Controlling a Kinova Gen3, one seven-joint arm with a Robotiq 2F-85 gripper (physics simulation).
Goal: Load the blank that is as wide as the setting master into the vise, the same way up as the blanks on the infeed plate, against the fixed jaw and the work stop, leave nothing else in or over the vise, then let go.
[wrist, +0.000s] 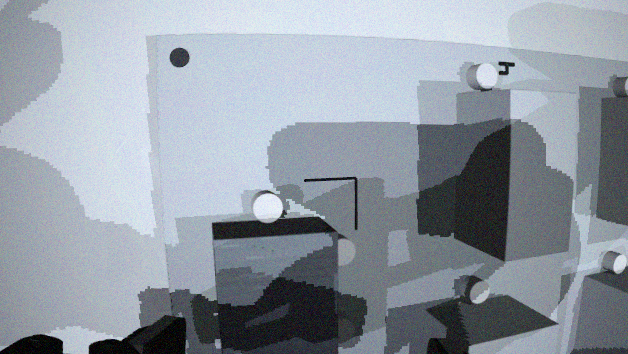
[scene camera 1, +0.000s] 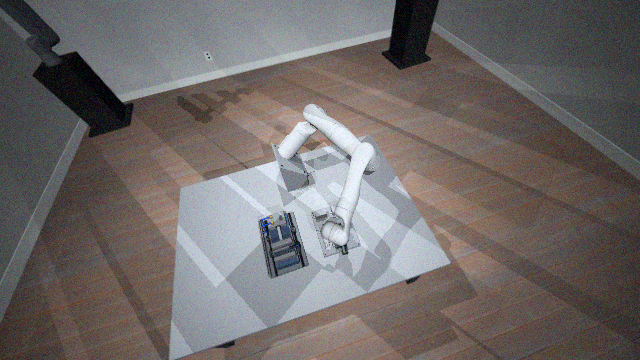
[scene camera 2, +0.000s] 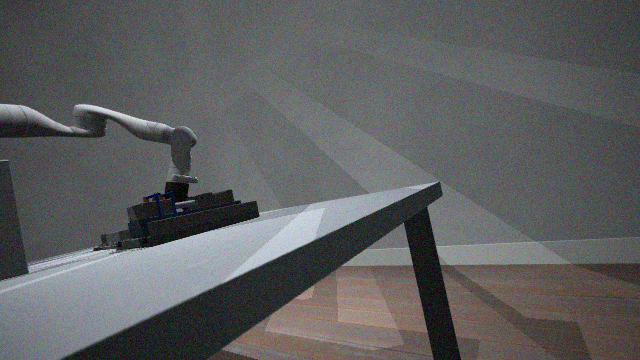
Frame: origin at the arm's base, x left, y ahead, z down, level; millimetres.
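Seen in the pictures: arm's base, link origin: (scene camera 1: 285, 153).
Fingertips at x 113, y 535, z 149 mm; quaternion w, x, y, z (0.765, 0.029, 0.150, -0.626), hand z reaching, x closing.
Note:
Offsets run from my fingertips to a thing's top centre. "spot": to the spot under its first point. Level surfaces: height alone.
The infeed plate (scene camera 1: 320, 214) (wrist: 219, 109) lies on the table to the right of the vise @(dx -286, dy -111, dz -69 mm) (scene camera 1: 282, 243) (scene camera 2: 201, 219). In the wrist view, a shiny grey block @(dx -19, dy +7, dz -3 mm) (wrist: 276, 282) with a dark top band stands at the plate's near left, against white pins. A taller grey blank @(dx -54, dy -90, dz -14 mm) (wrist: 496, 175) stands behind it to the right, with another blank @(spot: dx -52, dy -161, dz +12 mm) (wrist: 615, 154) at the right edge and a low one @(spot: dx +6, dy -79, dz +4 mm) (wrist: 492, 317) in front. My gripper (scene camera 1: 343, 249) (scene camera 2: 178, 190) is open and empty, low over the plate. Its dark fingers show at the bottom edge of the wrist view, on either side of the shiny block.
The vise has a blue work stop @(spot: dx -318, dy -216, dz -66 mm) (scene camera 1: 267, 220) (scene camera 2: 156, 196) at its far end. The arm's grey pedestal (scene camera 1: 293, 172) (scene camera 2: 8, 223) stands at the back of the table @(dz +30 mm) (scene camera 1: 214, 223). A black corner mark @(spot: dx -54, dy -27, dz +22 mm) (wrist: 346, 185) is drawn on the plate.

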